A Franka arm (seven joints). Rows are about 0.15 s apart.
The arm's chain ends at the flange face. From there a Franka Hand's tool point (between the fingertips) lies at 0.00 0.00 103.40 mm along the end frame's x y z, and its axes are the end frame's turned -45 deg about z.
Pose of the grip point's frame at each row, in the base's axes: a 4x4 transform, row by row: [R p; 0 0 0 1], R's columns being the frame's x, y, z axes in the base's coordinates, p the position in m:
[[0.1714 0.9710 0.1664 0.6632], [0.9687 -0.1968 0.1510 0.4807], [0.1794 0.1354 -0.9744 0.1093], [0 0 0 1]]
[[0.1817 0.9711 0.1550 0.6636], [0.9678 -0.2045 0.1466 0.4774], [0.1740 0.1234 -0.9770 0.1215], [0 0 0 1]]
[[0.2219 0.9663 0.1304 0.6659], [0.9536 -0.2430 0.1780 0.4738], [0.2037 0.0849 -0.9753 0.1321], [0 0 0 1]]
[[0.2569 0.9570 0.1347 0.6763], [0.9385 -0.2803 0.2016 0.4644], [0.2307 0.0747 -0.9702 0.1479], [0 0 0 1]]
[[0.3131 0.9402 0.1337 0.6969], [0.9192 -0.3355 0.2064 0.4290], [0.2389 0.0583 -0.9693 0.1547], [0 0 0 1]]
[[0.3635 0.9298 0.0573 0.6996], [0.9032 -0.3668 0.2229 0.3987], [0.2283 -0.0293 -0.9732 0.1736], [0 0 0 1]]
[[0.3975 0.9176 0.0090 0.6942], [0.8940 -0.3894 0.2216 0.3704], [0.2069 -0.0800 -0.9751 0.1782], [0 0 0 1]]
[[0.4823 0.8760 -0.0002 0.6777], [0.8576 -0.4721 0.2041 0.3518], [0.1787 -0.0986 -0.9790 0.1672], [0 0 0 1]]
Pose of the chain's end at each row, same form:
[[0.8078 0.5654 0.1664 0.6460], [0.5458 -0.8241 0.1510 0.4651], [0.2226 -0.0311 -0.9744 0.2101], [0 0 0 1]]
[[0.8152 0.5582 0.1550 0.6476], [0.5397 -0.8289 0.1466 0.4622], [0.2103 -0.0358 -0.9770 0.2225], [0 0 0 1]]
[[0.8402 0.5264 0.1304 0.6524], [0.5025 -0.8461 0.1780 0.4554], [0.2041 -0.0840 -0.9753 0.2329], [0 0 0 1]]
[[0.8584 0.4950 0.1347 0.6624], [0.4654 -0.8618 0.2016 0.4436], [0.2160 -0.1103 -0.9702 0.2482], [0 0 0 1]]
[[0.8862 0.4434 0.1337 0.6831], [0.4127 -0.8872 0.2064 0.4077], [0.2102 -0.1277 -0.9693 0.2549], [0 0 0 1]]
[[0.9145 0.4004 0.0573 0.6937], [0.3793 -0.8980 0.2229 0.3757], [0.1407 -0.1822 -0.9732 0.2742], [0 0 0 1]]
[[0.9299 0.3678 0.0090 0.6933], [0.3568 -0.9075 0.2216 0.3475], [0.0897 -0.2029 -0.9751 0.2790], [0 0 0 1]]
[[0.9605 0.2784 -0.0002 0.6777], [0.2726 -0.9402 0.2041 0.3307], [0.0566 -0.1961 -0.9790 0.2684], [0 0 0 1]]

